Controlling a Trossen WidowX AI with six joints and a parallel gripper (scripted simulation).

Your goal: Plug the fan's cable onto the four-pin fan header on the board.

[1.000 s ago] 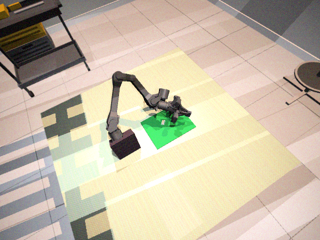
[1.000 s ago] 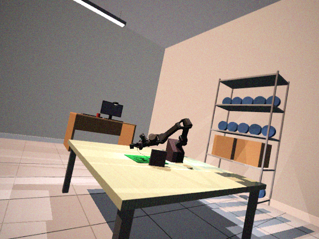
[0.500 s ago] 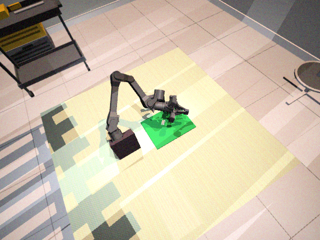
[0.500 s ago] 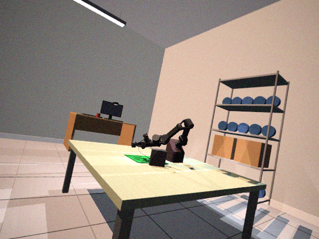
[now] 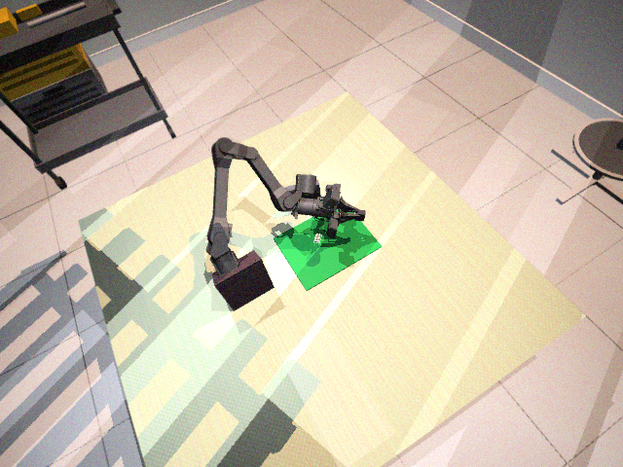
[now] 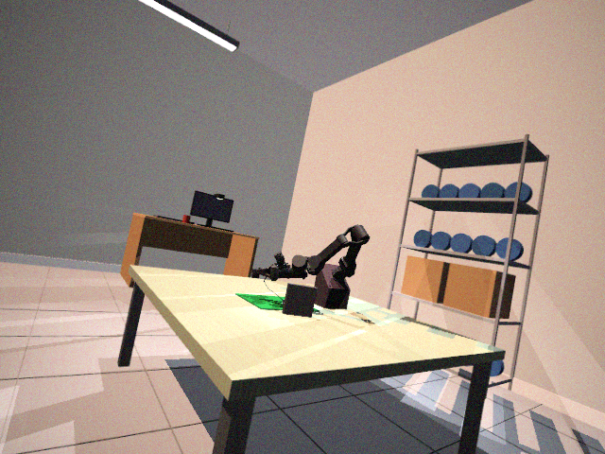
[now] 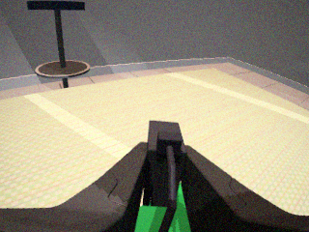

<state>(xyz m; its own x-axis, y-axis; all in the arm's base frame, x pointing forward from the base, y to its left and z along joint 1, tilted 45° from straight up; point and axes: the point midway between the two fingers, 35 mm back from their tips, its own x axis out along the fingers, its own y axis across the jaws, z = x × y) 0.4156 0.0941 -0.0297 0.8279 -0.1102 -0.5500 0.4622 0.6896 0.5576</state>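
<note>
The green board is 12 cm behind my gripper tip, 2 cm to the left of it and 14 cm below it. Round my gripper tip: fan header (14 cm behind, 4 cm to the left, 13 cm below); then dark fan plug (1 cm below); then dark fan block (13 cm behind, 19 cm to the left, 7 cm below).
</note>
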